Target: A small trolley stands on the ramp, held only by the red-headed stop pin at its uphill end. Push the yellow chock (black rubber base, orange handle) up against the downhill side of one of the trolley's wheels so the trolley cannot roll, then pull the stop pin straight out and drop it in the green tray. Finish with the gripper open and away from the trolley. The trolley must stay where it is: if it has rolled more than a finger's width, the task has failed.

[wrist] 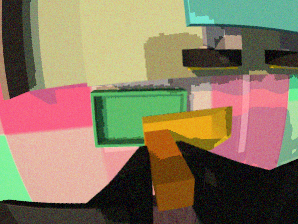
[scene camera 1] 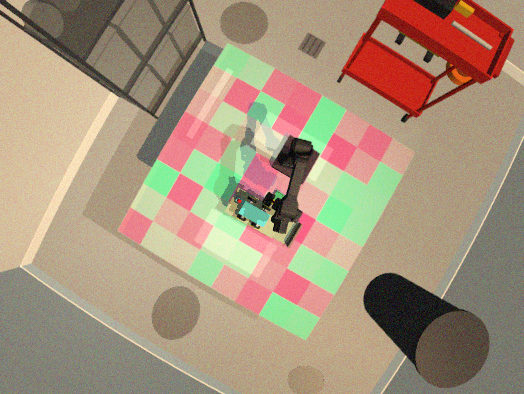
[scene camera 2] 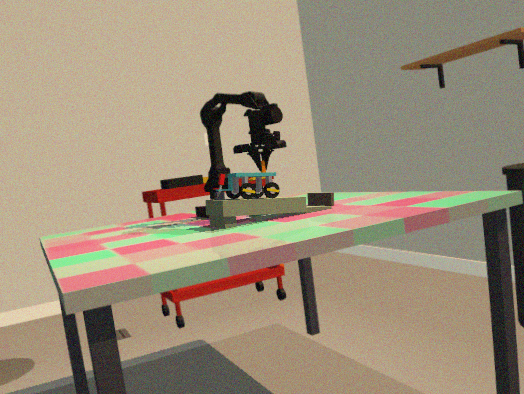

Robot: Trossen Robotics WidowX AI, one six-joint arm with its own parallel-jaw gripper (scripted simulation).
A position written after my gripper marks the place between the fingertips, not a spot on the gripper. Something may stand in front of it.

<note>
My gripper (scene camera 2: 263, 170) carries a yellow chock (wrist: 173, 184). Also in view: an olive ramp (scene camera 2: 255, 206).
My gripper also shows in the wrist view (wrist: 160, 151). The olive ramp shows as well in the wrist view (wrist: 117, 48) and in scene camera 1 (scene camera 1: 233, 208).
</note>
